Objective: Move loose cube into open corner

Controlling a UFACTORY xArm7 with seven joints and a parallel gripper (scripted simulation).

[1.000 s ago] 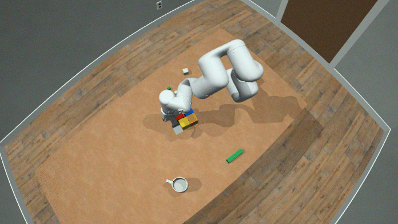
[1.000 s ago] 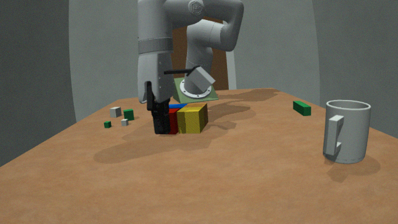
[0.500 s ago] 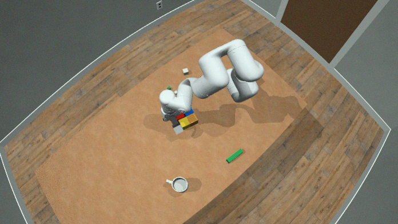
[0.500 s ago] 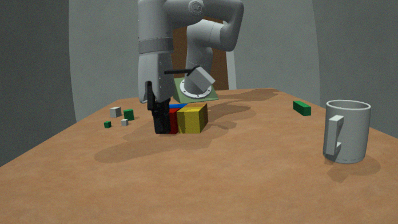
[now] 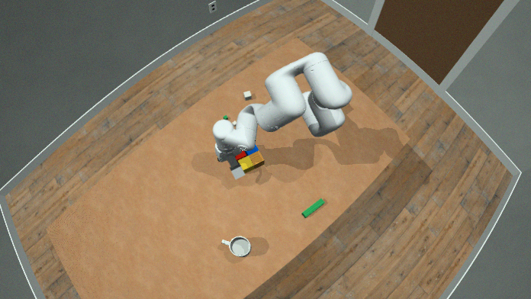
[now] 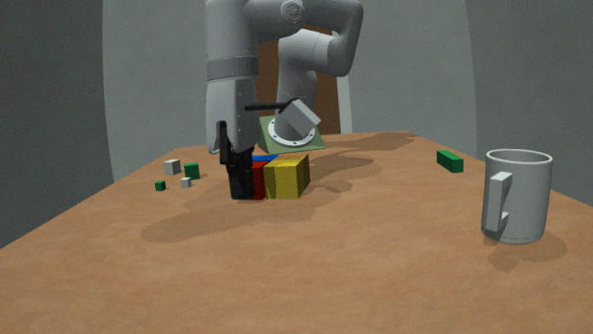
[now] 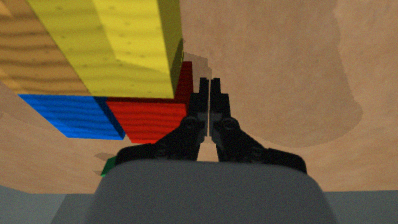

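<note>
Right now my hand is 4 cm past the red cube and 1 cm to the right of it. From my hand the other things lie so: yellow cube: 6 cm to the left, 2 cm behind; then orange cube: 8 cm to the left, 7 cm behind; then blue cube: 9 cm behind, 4 cm to the left.
</note>
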